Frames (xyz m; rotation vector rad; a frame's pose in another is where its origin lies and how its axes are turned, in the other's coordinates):
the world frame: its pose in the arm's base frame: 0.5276 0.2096 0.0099 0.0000 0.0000 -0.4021
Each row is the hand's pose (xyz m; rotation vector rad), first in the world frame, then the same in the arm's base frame.
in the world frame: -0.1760 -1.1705 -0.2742 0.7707 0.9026 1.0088
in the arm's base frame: -0.0924 -0.7987 -0.2643 0.9088 0.7097 0.6541
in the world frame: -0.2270 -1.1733 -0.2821 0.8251 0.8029 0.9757
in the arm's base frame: -0.1405 -0.7813 -0.2722 0.9424 0.6050 0.6182
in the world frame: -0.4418 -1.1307 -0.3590 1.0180 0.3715 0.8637
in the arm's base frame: -0.3215 -0.6580 -0.3491 1.0468 0.1570 0.5010
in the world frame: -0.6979 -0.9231 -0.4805 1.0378 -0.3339 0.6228
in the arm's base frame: -0.4759 -0.3668 -0.4706 0.9359 -0.5264 0.2608
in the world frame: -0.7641 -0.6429 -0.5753 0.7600 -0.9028 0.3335
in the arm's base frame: -0.4272 -0.0830 -0.5654 0.5614 -1.0308 -0.0211
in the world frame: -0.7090 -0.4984 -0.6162 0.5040 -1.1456 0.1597
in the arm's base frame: -0.3199 0.0284 -0.6063 0.2652 -1.2238 -0.1886
